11 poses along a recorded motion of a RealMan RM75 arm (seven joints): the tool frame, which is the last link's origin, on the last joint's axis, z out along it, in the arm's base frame.
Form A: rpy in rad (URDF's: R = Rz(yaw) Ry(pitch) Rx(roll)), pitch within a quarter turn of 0, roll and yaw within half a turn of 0; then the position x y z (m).
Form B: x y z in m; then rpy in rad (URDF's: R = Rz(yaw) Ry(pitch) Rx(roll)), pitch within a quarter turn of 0, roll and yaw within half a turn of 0. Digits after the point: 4 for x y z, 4 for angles.
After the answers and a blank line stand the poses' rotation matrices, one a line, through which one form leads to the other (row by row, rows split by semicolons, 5 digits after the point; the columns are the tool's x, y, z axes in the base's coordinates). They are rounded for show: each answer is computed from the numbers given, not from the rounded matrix.
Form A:
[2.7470, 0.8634, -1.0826, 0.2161, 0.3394, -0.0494]
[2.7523, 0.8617, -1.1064, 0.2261, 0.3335, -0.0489]
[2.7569, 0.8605, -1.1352, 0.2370, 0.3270, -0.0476]
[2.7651, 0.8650, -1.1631, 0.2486, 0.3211, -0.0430]
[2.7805, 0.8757, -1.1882, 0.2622, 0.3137, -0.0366]
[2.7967, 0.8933, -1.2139, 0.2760, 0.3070, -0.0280]
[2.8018, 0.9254, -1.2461, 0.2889, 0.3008, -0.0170]
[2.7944, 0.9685, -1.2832, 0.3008, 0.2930, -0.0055]
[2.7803, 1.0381, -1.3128, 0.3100, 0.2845, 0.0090]
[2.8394, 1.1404, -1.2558, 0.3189, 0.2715, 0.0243]
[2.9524, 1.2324, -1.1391, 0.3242, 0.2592, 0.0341]
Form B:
[0.2161, 0.3394, -0.0494, 2.7470, 0.8634, -1.0826]
[0.2261, 0.3335, -0.0489, 2.7523, 0.8617, -1.1064]
[0.2370, 0.3270, -0.0476, 2.7569, 0.8605, -1.1352]
[0.2486, 0.3211, -0.0430, 2.7651, 0.8650, -1.1631]
[0.2622, 0.3137, -0.0366, 2.7805, 0.8757, -1.1882]
[0.2760, 0.3070, -0.0280, 2.7967, 0.8933, -1.2139]
[0.2889, 0.3008, -0.0170, 2.8018, 0.9254, -1.2461]
[0.3008, 0.2930, -0.0055, 2.7944, 0.9685, -1.2832]
[0.3100, 0.2845, 0.0090, 2.7803, 1.0381, -1.3128]
[0.3189, 0.2715, 0.0243, 2.8394, 1.1404, -1.2558]
[0.3242, 0.2592, 0.0341, 2.9524, 1.2324, -1.1391]

0.30480 -0.67826 -0.66862; -0.57394 -0.69105 0.43937; -0.76006 0.24983 -0.59992
0.29164 -0.69818 -0.65383; -0.58219 -0.67191 0.45781; -0.75895 0.24713 -0.60243
0.27514 -0.72030 -0.63676; -0.59117 -0.64906 0.47879; -0.75817 0.24470 -0.60440
0.25718 -0.74279 -0.61816; -0.59548 -0.62561 0.50400; -0.76110 0.23848 -0.60321
0.23910 -0.76658 -0.59598; -0.59415 -0.60097 0.53462; -0.76799 0.22627 -0.59916
0.21900 -0.78978 -0.57297; -0.58734 -0.57562 0.56894; -0.77914 0.21193 -0.58993
0.19190 -0.80862 -0.55616; -0.57008 -0.55312 0.60750; -0.79886 0.20048 -0.56712
0.16070 -0.82218 -0.54607; -0.54327 -0.53559 0.64653; -0.82404 0.19277 -0.53273
0.12958 -0.82679 -0.54739; -0.49105 -0.53310 0.68897; -0.86144 0.17952 -0.47507
0.12926 -0.82392 -0.55177; -0.39670 -0.55294 0.73273; -0.90880 0.12417 -0.39832
0.13890 -0.81782 -0.55845; -0.30152 -0.57207 0.76277; -0.94329 0.06243 -0.32605

